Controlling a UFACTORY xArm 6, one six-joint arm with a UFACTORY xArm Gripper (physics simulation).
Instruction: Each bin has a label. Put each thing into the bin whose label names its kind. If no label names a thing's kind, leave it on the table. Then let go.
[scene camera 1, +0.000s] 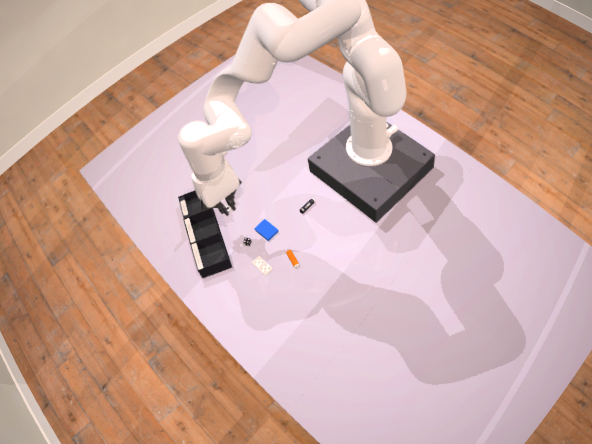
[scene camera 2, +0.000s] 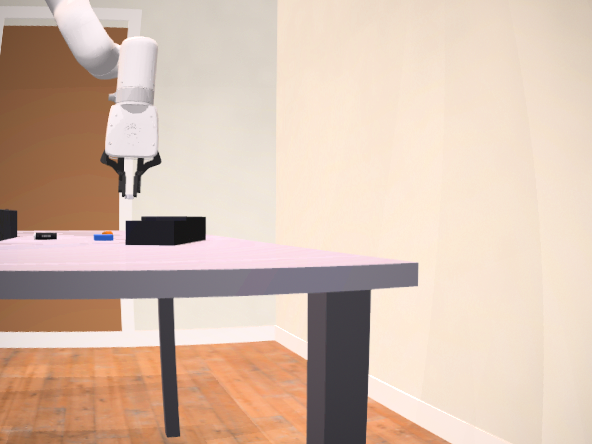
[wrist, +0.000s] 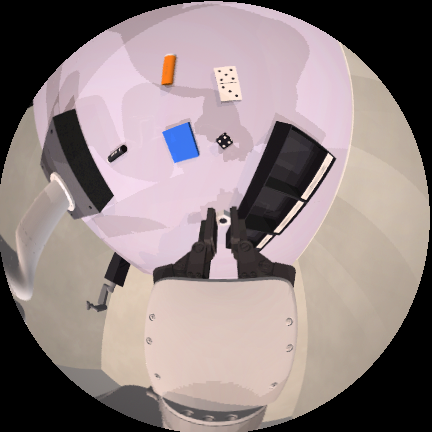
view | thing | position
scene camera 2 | my gripper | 129, 197
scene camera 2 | black three-bin tray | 151, 230
